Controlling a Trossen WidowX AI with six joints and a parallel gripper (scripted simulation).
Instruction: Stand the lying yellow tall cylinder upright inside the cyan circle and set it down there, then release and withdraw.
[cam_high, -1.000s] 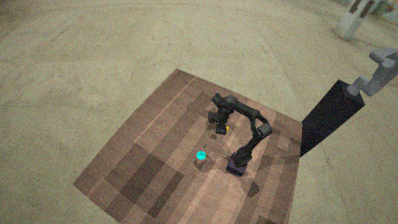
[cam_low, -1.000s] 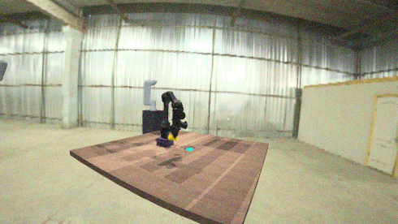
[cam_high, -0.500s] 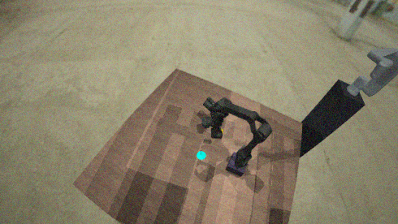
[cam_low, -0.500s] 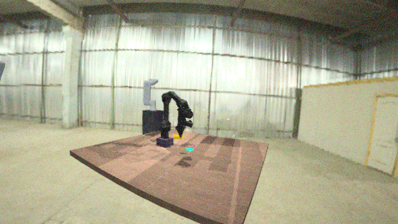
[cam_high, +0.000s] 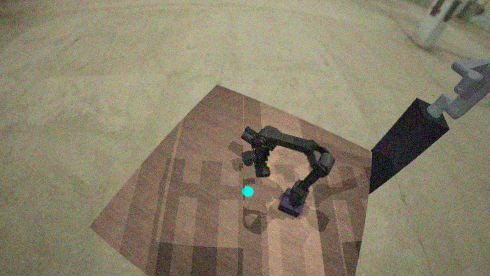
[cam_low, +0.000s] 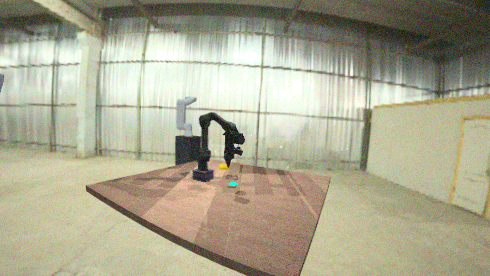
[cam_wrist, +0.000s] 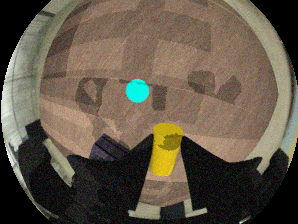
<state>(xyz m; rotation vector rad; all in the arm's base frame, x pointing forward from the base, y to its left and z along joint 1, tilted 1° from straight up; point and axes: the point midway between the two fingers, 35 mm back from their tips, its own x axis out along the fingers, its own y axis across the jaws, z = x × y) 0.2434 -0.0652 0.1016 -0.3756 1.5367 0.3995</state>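
Now: gripper tip 8 cm to the right of the cyan circle and 14 cm above it. From my gripper tip the other things lie so: yellow tall cylinder 2 cm behind, 1 cm to the right.
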